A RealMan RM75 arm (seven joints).
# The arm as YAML. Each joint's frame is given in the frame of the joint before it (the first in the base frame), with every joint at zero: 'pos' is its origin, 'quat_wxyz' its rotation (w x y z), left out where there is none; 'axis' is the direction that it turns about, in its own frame. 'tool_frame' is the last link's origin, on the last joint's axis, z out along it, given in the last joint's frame.
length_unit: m
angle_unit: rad
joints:
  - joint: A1
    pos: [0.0, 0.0, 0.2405]
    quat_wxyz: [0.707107, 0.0, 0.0, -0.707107]
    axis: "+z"
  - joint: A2
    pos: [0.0, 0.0, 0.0]
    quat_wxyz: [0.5, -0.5, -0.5, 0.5]
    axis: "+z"
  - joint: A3
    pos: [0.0, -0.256, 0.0]
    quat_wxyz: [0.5, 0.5, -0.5, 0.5]
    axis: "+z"
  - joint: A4
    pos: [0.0, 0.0, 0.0]
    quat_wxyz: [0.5, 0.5, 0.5, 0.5]
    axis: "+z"
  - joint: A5
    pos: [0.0, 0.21, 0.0]
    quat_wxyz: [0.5, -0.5, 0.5, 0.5]
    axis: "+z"
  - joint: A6
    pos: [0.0, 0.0, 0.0]
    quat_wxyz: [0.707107, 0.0, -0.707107, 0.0]
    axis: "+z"
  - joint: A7
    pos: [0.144, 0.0, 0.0]
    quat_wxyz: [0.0, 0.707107, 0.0, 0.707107]
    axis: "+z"
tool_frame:
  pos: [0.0, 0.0, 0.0]
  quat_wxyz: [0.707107, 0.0, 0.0, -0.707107]
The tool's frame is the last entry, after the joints.
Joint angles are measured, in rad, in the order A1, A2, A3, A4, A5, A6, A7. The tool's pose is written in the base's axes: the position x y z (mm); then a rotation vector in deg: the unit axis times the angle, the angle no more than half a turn. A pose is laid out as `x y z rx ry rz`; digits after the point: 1 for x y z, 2 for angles.
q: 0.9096, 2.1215, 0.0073, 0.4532, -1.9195, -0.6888, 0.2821
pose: 155.0 341.3 -180.6 -143.24 29.80 36.23
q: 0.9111, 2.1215, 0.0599, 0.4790, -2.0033, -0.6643, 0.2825
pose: 145.7 336.9 -185.4 -145.35 27.95 36.48
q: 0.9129, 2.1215, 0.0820, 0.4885, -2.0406, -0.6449, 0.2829
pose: 142.7 335.6 -187.6 -146.32 27.04 35.86
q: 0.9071, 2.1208, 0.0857, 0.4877, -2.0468, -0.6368, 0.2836
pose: 145.6 335.3 -187.7 -146.27 27.39 35.14
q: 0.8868, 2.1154, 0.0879, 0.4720, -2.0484, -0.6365, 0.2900
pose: 156.8 337.6 -183.6 -144.99 28.73 33.95
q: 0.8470, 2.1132, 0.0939, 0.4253, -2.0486, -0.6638, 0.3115
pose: 176.5 342.3 -174.2 -141.77 31.35 33.54
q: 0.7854, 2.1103, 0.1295, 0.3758, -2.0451, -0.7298, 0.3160
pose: 197.7 346.2 -158.7 -136.16 34.13 35.80
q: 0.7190, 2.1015, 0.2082, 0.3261, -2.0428, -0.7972, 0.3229
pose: 222.2 353.4 -135.5 -127.90 37.81 38.56
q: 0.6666, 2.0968, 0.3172, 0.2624, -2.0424, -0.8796, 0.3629
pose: 245.2 362.8 -105.5 -117.55 41.88 42.95
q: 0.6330, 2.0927, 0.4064, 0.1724, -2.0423, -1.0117, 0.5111
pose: 265.1 369.3 -68.4 -106.63 46.99 51.86
